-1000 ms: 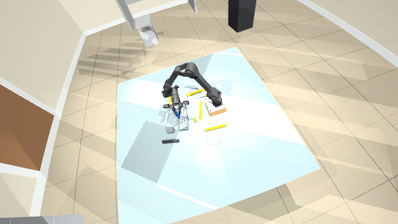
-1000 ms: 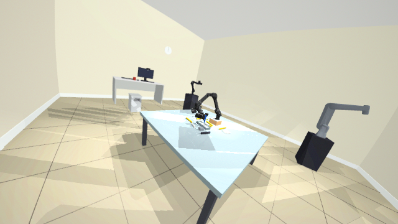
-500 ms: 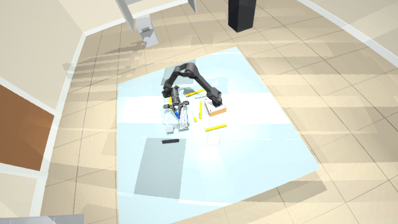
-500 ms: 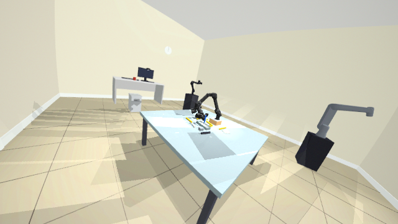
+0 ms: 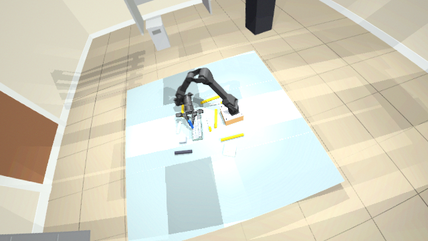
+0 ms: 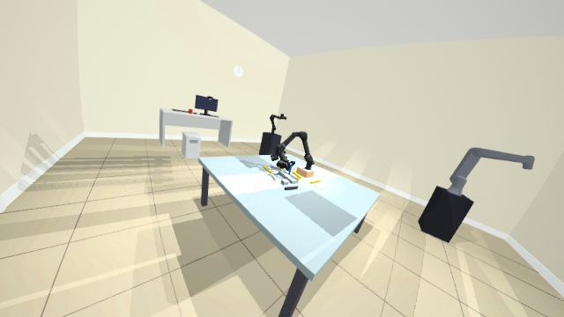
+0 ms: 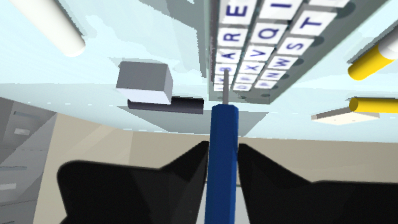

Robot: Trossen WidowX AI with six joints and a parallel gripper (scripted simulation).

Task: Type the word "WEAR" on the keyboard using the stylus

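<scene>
Right now the grey block is 100 mm ahead of my gripper tip, 70 mm below it and 40 mm to the left of it. Round my gripper tip: dark bar: 120 mm to the left, 120 mm ahead, 70 mm below; then white flat tile: 240 mm to the left, 170 mm behind, 80 mm below; then blue stylus: 10 mm below.
</scene>
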